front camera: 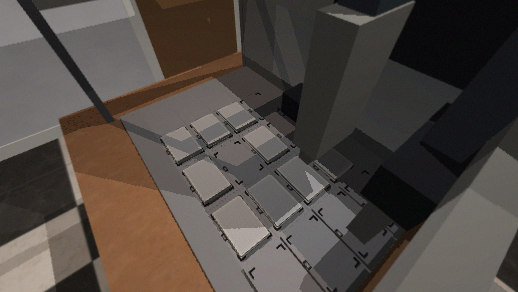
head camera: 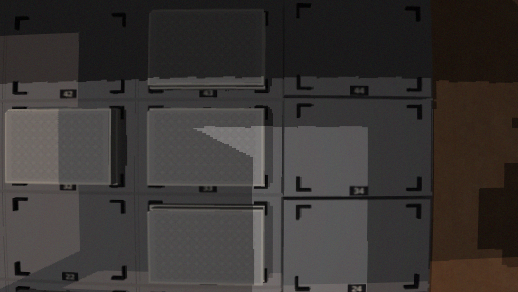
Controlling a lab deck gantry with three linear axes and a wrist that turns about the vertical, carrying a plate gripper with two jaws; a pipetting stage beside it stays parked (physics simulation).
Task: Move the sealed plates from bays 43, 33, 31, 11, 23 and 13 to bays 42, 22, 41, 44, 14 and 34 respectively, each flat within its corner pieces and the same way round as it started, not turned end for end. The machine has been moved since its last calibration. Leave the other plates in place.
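Pixels of known places: gripper, fingertip midpoint: [front camera: 373, 215]; robot's base at its link origin: [front camera: 160, 140].
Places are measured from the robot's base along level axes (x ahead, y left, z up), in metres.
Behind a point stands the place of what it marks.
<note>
The plate from bay 43 [front camera: 334, 166] @(z 0.015, x 0.430, y 0.352 m) [head camera: 207, 47] @(z 0.014, x 0.397, y 0.362 m) lies at the back in shadow, partly hidden by a pillar in the front view. Plates also lie flat in bay 33 [front camera: 302, 178] @(z 0.014, x 0.400, y 0.251 m) [head camera: 206, 146] @(z 0.014, x 0.396, y 0.257 m) and bay 23 [front camera: 274, 200] @(z 0.015, x 0.401, y 0.146 m) [head camera: 205, 245] @(z 0.014, x 0.394, y 0.151 m). In the front view, pale plates lie in bay 11 [front camera: 182, 144] @(z 0.014, x 0.075, y 0.045 m), bay 31 [front camera: 236, 116] @(z 0.014, x 0.074, y 0.254 m) and bay 13 [front camera: 241, 226] @(z 0.015, x 0.402, y 0.040 m). Bay 42 [head camera: 60, 60] @(z 0.000, x 0.220, y 0.357 m), bay 44 [head camera: 357, 50] @(z 0.015, x 0.557, y 0.359 m), bay 34 [head camera: 332, 155] @(z 0.014, x 0.529, y 0.246 m) and bay 22 [head camera: 45, 230] @(z 0.000, x 0.200, y 0.159 m) hold no plate. Bay 14 [front camera: 272, 270] @(z 0.015, x 0.518, y 0.037 m) holds none. My gripper's jaws cannot be made out in either view.
Other plates lie in bay 32 [front camera: 266, 143] @(z 0.015, x 0.238, y 0.255 m) [head camera: 57, 146] @(z 0.014, x 0.232, y 0.257 m), bay 21 [front camera: 211, 129] @(z 0.014, x 0.075, y 0.151 m) and bay 12 [front camera: 207, 180] @(z 0.014, x 0.239, y 0.040 m). A grey pillar [front camera: 330, 80] stands over the back of the deck. A black block [front camera: 412, 187] @(z 0.353, x 0.585, y 0.133 m) hangs over its right side, hiding part of the deck.
</note>
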